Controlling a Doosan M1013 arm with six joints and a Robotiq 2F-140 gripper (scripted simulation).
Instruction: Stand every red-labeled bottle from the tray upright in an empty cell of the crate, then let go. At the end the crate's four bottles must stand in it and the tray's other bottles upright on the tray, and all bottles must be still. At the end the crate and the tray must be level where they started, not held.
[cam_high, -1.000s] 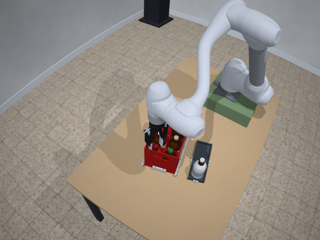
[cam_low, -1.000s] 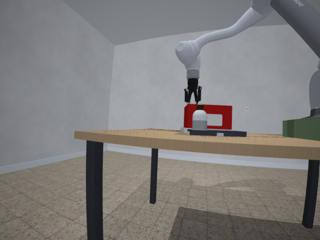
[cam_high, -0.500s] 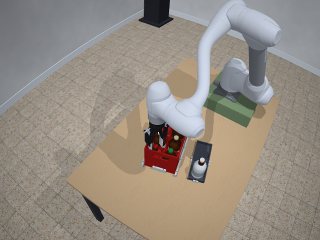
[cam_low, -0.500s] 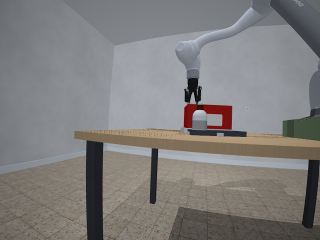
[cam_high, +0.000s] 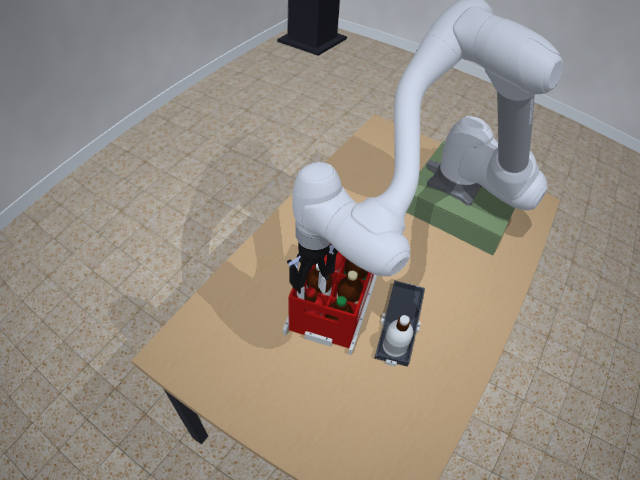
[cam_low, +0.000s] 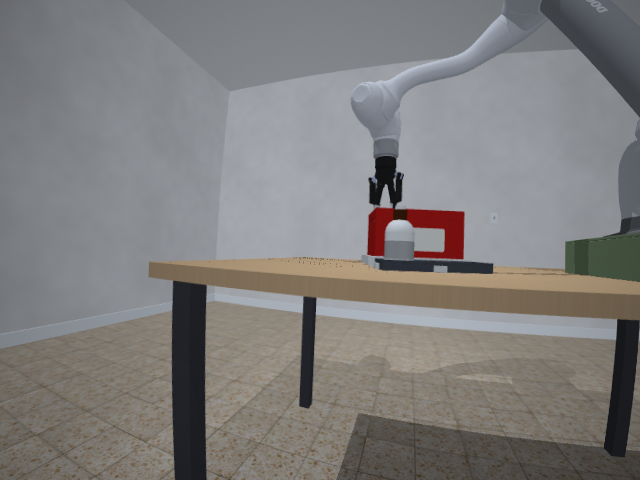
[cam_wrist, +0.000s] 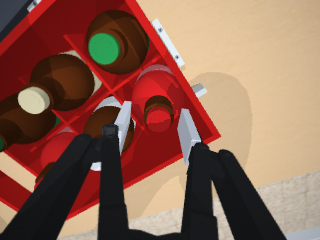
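Now: the red crate 10 cm behind my hand, 2 cm to the left of it and 9 cm below it. Round my hand: grey-labeled bottle 7 cm behind, 25 cm to the left, 9 cm below.
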